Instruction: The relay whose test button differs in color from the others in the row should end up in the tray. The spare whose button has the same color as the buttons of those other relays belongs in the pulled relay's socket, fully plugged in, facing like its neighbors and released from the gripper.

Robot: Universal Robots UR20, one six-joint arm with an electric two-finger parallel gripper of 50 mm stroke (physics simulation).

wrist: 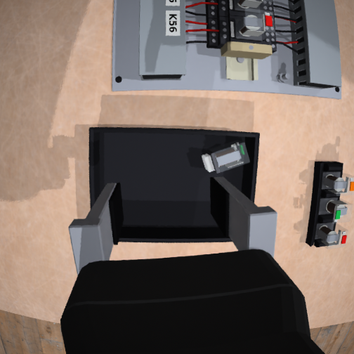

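Observation:
My gripper is open and empty, with its fingers wide apart above the near part of the black tray. A relay with a green test button lies on its side in the tray's far right part, apart from the fingers. A relay with a red test button sits in the row on the panel at the top; part of another relay shows above it at the picture edge. Three spares stand in a black holder at the right: an orange-button spare, a green-button spare and a red-button spare. The pulled relay's socket does not show.
The grey panel lies beyond the tray. It carries a grey duct labelled K56, a slotted duct at the right, red and black wires, and a beige end block. The black spare holder stands right of the tray.

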